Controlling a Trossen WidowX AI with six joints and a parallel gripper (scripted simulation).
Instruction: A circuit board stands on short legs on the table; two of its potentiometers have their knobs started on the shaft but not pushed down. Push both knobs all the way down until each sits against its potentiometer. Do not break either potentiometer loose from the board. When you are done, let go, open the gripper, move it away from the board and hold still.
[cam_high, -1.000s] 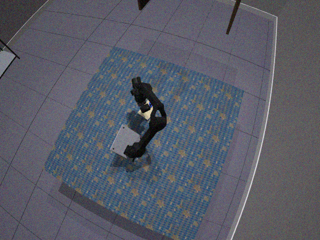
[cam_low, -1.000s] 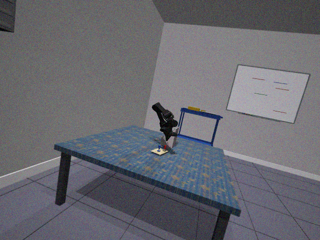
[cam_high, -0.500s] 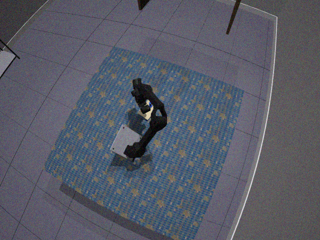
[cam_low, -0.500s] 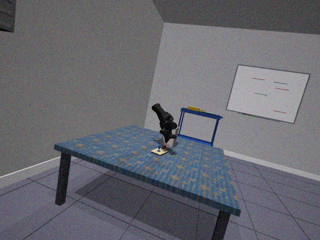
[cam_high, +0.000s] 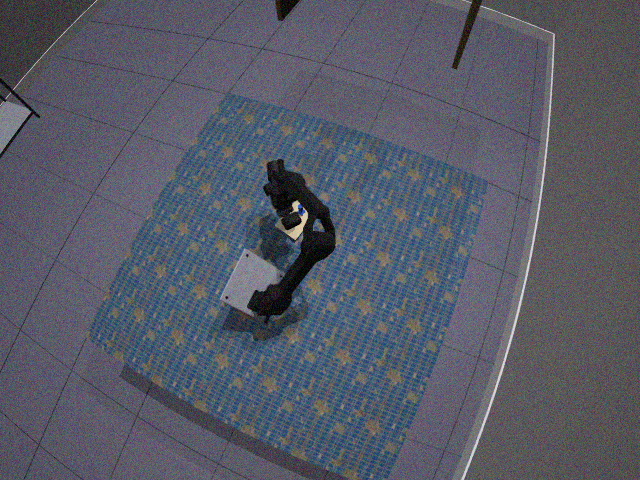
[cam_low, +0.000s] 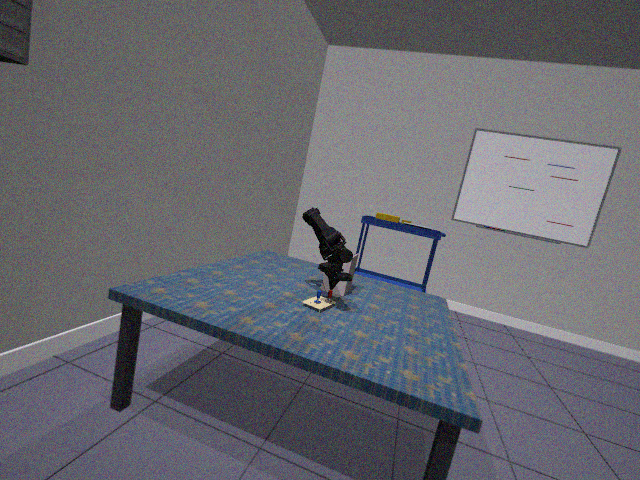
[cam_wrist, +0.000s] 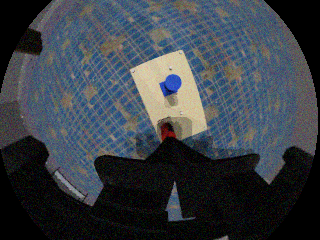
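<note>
The red knob is 2 cm below my gripper tip. Round my gripper tip: blue knob (5 cm ahead, 4 cm to the right, 2 cm below).
</note>
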